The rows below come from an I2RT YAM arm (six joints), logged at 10 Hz.
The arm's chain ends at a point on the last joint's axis. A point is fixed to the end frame.
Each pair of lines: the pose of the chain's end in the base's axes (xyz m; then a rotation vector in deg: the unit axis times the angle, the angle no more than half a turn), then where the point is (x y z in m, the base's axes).
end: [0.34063 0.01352 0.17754 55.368 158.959 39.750]
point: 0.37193 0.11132 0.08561
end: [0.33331 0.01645 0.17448 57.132 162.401 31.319]
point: 0.35829 0.10586 0.07261
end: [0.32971 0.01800 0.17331 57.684 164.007 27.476]
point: 0.35121 0.10352 0.06739
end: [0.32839 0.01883 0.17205 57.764 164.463 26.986]
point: 0.34889 0.10398 0.06563
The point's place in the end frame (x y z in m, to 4 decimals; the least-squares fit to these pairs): 0.0323 0.0427 0.1270
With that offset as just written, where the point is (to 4 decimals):
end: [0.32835 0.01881 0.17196 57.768 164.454 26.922]
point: 0.3489 0.1039 0.0655
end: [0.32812 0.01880 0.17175 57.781 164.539 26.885]
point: 0.3484 0.1039 0.0652
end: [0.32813 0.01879 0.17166 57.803 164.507 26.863]
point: 0.3485 0.1038 0.0651
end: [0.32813 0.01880 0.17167 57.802 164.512 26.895]
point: 0.3485 0.1039 0.0652
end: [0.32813 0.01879 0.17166 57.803 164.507 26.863]
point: 0.3485 0.1038 0.0651
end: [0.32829 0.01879 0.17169 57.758 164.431 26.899]
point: 0.3488 0.1038 0.0652
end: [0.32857 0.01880 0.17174 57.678 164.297 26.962]
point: 0.3494 0.1038 0.0653
